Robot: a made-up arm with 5 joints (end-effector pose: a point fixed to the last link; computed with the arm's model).
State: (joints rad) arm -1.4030 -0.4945 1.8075 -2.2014 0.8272
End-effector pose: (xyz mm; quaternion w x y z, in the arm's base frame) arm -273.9 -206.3 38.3 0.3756 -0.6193 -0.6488 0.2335
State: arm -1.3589 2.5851 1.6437 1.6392 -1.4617
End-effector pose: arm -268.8 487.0 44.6 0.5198 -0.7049 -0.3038 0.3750
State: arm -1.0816 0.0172 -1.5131 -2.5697 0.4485
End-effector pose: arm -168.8 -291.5 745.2 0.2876 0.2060 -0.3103 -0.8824
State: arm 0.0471 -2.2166 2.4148 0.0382 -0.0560
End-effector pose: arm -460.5 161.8 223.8 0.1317 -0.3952 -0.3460 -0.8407
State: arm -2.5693 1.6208 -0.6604 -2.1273 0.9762
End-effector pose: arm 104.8 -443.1 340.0 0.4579 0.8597 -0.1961 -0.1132
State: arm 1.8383 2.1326 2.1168 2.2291 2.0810
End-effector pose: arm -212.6 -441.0 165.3 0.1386 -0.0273 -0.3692 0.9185
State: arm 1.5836 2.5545 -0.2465 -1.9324 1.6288
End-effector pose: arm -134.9 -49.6 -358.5 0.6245 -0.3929 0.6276 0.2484
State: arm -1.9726 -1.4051 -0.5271 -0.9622 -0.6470
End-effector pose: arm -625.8 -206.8 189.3 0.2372 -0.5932 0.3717 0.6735
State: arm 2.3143 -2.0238 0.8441 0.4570 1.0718
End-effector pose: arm -489.2 -209.8 -288.2 0.1027 0.8681 0.1981 -0.4434
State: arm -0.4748 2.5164 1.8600 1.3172 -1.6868
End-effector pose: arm -220.2 379.2 -273.2 0.3996 -0.7882 -0.2233 0.4112
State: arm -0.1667 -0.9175 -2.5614 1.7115 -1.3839
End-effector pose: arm -325.5 212.2 723.7 0.7821 0.1822 0.1939 0.5635
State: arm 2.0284 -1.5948 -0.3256 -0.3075 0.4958
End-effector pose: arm -697.8 -19.4 -272.4 0.2202 -0.4892 -0.2288 0.8123
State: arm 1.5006 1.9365 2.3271 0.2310 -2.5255
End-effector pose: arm 63.0 -101.2 -246.8 0.1708 -0.8656 -0.3210 0.3443
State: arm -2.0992 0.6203 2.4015 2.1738 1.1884
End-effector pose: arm 275.6 -20.4 -12.1 0.5128 0.1872 0.7716 0.3266
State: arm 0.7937 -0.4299 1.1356 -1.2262 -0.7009
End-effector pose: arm -336.3 425.9 147.1 0.4624 -0.4674 -0.6949 0.2913
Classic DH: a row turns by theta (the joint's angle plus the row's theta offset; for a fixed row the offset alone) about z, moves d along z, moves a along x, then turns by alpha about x. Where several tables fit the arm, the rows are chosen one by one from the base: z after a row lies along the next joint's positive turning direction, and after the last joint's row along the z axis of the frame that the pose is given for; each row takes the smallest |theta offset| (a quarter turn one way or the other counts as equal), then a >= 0, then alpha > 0; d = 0 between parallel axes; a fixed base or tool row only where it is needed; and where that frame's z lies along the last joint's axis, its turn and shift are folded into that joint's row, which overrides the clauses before.
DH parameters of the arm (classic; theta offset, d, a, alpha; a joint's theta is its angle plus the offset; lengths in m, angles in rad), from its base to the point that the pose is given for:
base (fixed): -1.5708 0.094 0 1.5708
joint 1: 1.5708 0.186 0.044 -1.5708
joint 2: 0 0.183 0.337 1.5708
joint 3: 0 -0.148 -0.09 -1.5708
joint 4: -1.5708 0.07 0.059 -1.5708
joint 5: 0.4892 0 -0.1575 0
tool (fixed): 2.6524 0.205 0 0

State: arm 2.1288 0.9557 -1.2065 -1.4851 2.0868
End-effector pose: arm 88.4 20.8 -490.0 0.3403 -0.7952 0.2319 0.4450
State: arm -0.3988 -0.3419 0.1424 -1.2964 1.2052
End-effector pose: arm -318.2 281.1 434.9 0.6240 -0.3484 -0.6352 0.2930
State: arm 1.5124 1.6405 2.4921 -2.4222 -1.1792
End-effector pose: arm 332.1 46.8 12.3 0.8084 -0.1883 0.4685 0.3026
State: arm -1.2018 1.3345 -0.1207 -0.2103 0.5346
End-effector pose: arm 306.7 105.0 452.4 0.5781 0.6171 0.3106 0.4342
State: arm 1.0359 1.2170 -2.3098 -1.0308 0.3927
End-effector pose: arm 228.6 184.2 183.9 0.6782 0.0682 -0.3967 -0.6148
